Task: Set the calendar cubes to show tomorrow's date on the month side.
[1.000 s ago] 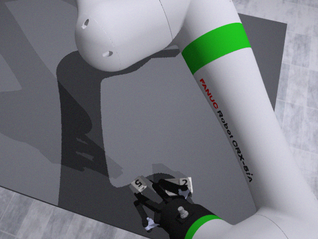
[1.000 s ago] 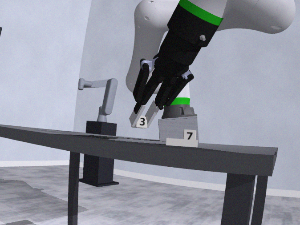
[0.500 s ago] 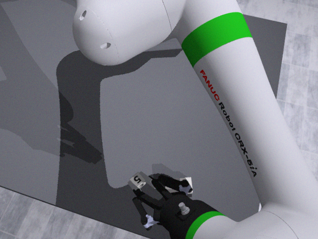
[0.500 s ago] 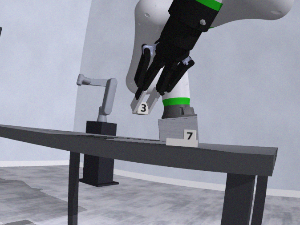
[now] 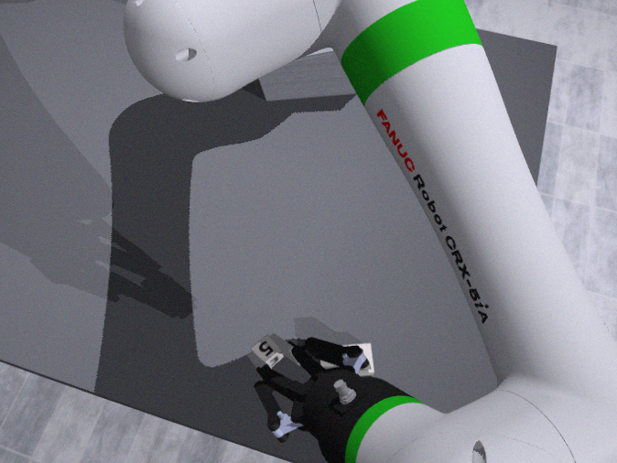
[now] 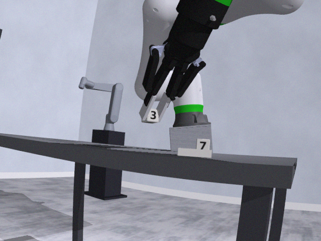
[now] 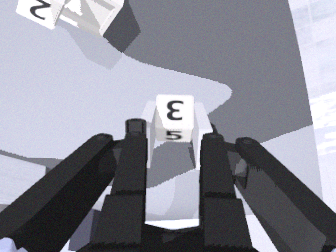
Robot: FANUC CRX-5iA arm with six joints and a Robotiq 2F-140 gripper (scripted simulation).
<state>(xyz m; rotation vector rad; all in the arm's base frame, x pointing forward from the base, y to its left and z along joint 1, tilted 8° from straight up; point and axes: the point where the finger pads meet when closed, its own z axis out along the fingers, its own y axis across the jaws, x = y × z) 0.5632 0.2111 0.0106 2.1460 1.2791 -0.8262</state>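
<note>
Right now my hand is 20 mm to the left of the cube, 20 mm above it and 10 mm past it. Round my hand: tray: 100 mm below, 80 mm to the left, 60 mm behind.
</note>
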